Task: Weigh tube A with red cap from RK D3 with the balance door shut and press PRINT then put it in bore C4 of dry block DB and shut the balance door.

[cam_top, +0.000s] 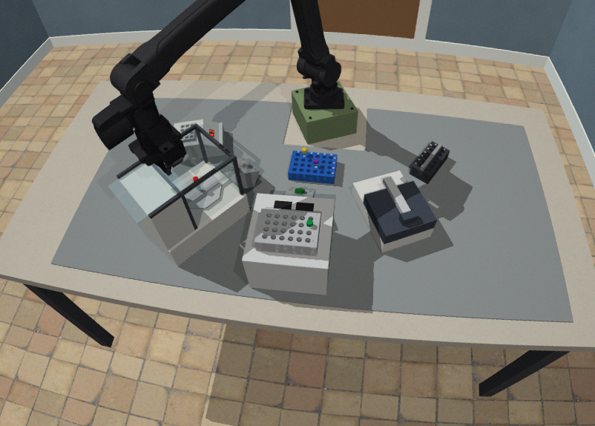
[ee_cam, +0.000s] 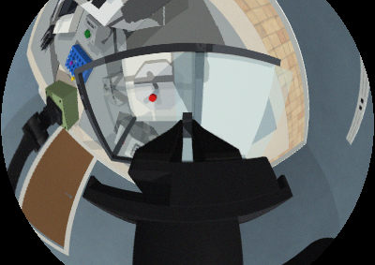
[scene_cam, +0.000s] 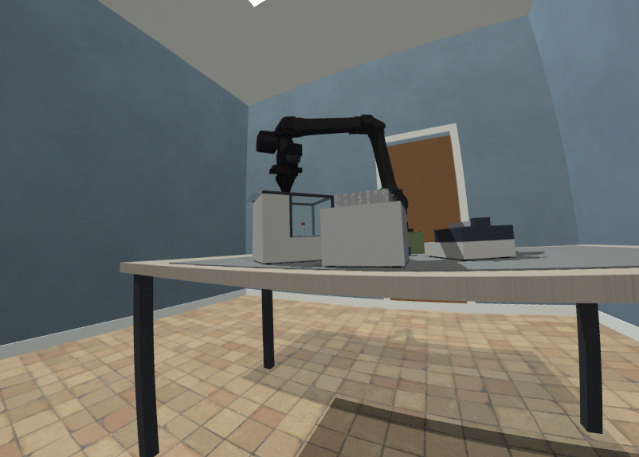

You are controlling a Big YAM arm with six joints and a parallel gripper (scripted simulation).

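My gripper is now 2 cm short of the balance door, 2 cm to the left of it and 1 cm above it. Also, from my hand: blue tube rack RK (18 cm behind, 33 cm to the left, 21 cm below); then grey well block (13 cm ahead, 28 cm to the left, 7 cm below); then spectrophotometer SP (2 cm behind, 53 cm to the left, 15 cm below).
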